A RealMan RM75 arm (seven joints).
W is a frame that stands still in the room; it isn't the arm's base.
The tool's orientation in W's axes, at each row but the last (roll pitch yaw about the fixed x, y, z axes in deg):
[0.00 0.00 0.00]
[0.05 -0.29 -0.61]
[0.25 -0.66 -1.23]
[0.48 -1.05 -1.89]
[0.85 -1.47 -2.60]
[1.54 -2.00 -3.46]
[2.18 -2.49 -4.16]
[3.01 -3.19 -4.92]
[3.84 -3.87 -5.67]
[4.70 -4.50 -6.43]
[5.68 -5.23 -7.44]
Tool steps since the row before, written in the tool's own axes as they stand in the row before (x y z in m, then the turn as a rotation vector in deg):
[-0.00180 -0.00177 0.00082 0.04 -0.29 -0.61]
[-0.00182 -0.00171 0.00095 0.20 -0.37 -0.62]
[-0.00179 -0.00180 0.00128 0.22 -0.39 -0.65]
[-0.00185 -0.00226 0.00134 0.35 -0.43 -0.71]
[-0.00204 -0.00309 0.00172 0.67 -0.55 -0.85]
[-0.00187 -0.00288 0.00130 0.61 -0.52 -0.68]
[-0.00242 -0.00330 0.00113 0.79 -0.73 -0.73]
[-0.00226 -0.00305 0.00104 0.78 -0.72 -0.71]
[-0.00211 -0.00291 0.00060 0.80 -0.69 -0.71]
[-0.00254 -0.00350 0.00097 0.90 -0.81 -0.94]
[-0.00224 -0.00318 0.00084 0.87 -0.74 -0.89]
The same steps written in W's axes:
[-0.00180 -0.00177 0.00082 0.04 -0.29 -0.61]
[-0.00184 -0.00169 0.00094 0.20 -0.37 -0.62]
[-0.00184 -0.00177 0.00125 0.22 -0.39 -0.65]
[-0.00195 -0.00221 0.00129 0.35 -0.44 -0.71]
[-0.00222 -0.00302 0.00162 0.67 -0.57 -0.84]
[-0.00208 -0.00279 0.00116 0.60 -0.54 -0.67]
[-0.00270 -0.00315 0.00090 0.77 -0.76 -0.72]
[-0.00256 -0.00289 0.00075 0.76 -0.75 -0.70]
[-0.00241 -0.00272 0.00026 0.78 -0.72 -0.70]
[-0.00297 -0.00326 0.00048 0.89 -0.83 -0.93]
[-0.00268 -0.00293 0.00031 0.86 -0.77 -0.88]

